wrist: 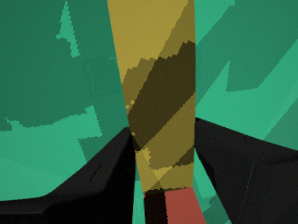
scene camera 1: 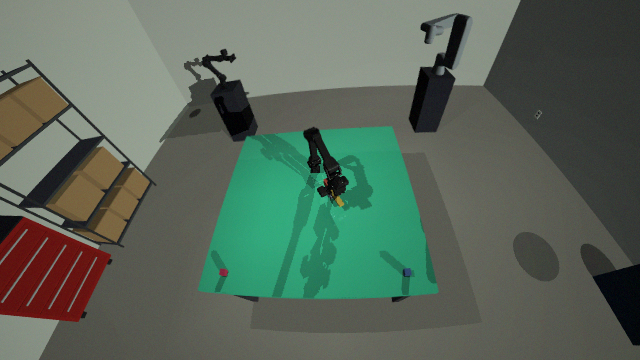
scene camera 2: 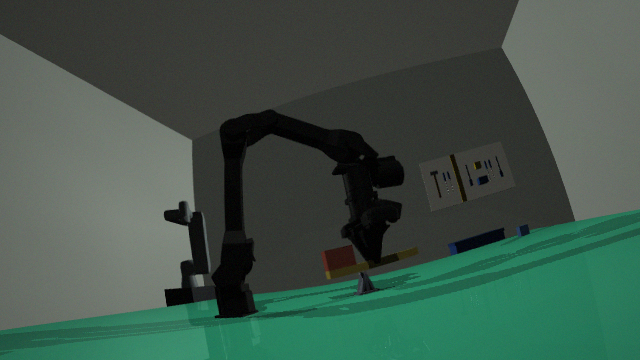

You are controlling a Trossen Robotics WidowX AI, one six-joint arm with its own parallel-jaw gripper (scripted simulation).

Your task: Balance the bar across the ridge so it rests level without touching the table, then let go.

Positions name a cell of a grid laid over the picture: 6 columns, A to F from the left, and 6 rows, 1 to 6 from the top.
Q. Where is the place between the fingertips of my gripper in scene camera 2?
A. D5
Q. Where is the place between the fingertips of my gripper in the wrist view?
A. D4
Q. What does my gripper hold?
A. A yellow bar.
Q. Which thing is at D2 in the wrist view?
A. A yellow bar.
